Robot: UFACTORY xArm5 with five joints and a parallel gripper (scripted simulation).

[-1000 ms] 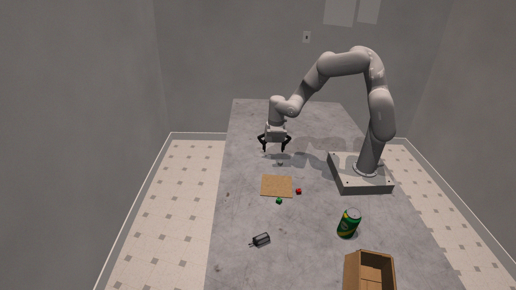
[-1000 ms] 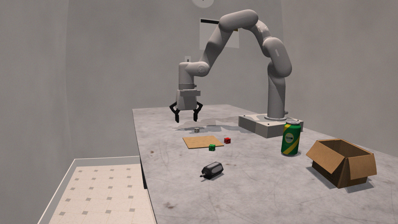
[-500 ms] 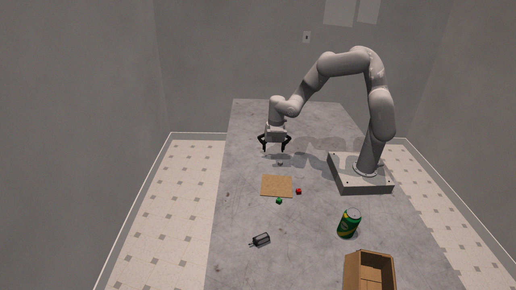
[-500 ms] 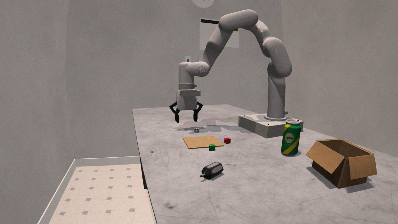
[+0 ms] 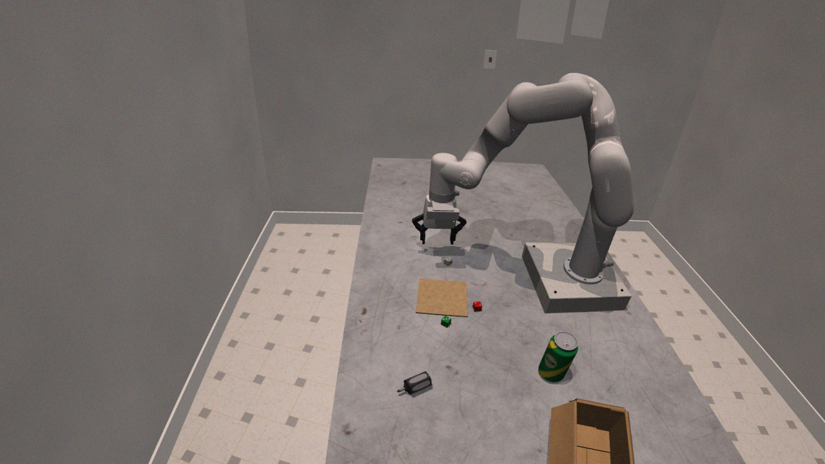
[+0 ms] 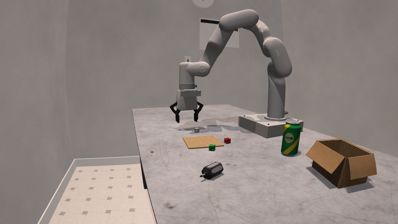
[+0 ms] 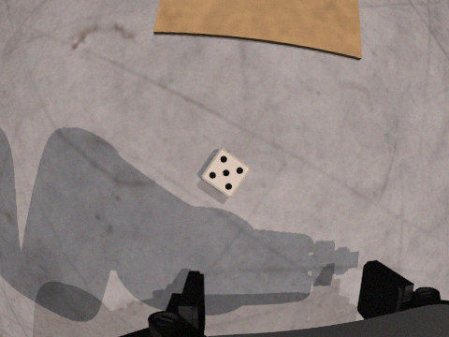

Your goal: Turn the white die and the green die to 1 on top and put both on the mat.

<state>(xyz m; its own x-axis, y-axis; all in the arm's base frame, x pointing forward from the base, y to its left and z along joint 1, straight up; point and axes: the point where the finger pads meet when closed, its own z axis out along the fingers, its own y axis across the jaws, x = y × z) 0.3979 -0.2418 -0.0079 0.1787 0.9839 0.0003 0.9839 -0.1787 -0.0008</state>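
Now: the white die 20 mm behind my hand, 70 mm to the left of it and 40 mm below it. Also, from my hand: tan mat (40 mm ahead, 210 mm to the left, 50 mm below); green die (60 mm ahead, 310 mm to the left, 40 mm below); red die (40 mm behind, 270 mm to the left, 40 mm below).
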